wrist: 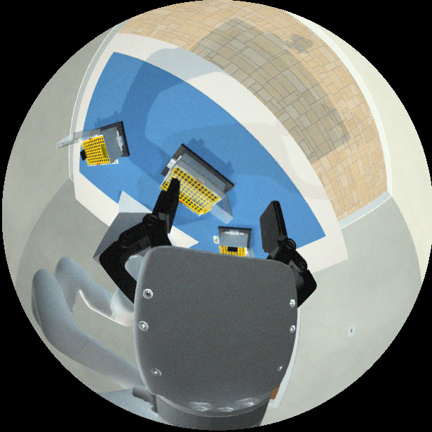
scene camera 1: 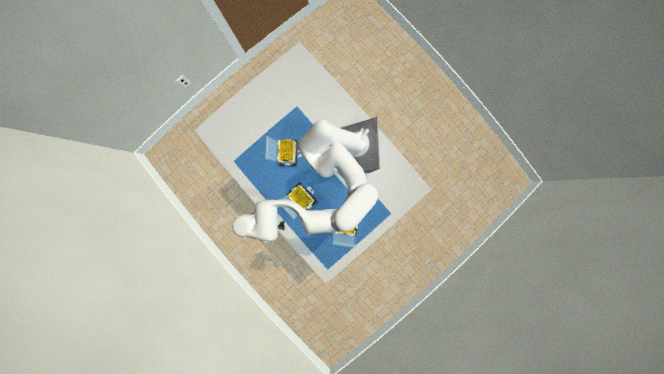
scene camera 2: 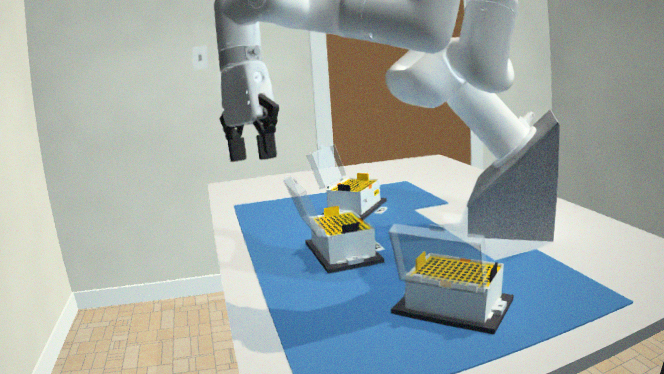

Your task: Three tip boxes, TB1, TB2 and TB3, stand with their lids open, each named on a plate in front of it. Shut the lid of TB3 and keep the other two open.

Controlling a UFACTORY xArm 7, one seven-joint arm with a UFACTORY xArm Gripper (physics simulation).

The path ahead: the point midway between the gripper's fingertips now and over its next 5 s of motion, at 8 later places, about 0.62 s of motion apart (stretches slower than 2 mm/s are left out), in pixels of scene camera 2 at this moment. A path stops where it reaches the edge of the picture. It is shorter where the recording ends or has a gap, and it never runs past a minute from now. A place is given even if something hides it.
The gripper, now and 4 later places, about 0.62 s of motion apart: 252,159; 259,198; 275,197; 290,194; 293,155
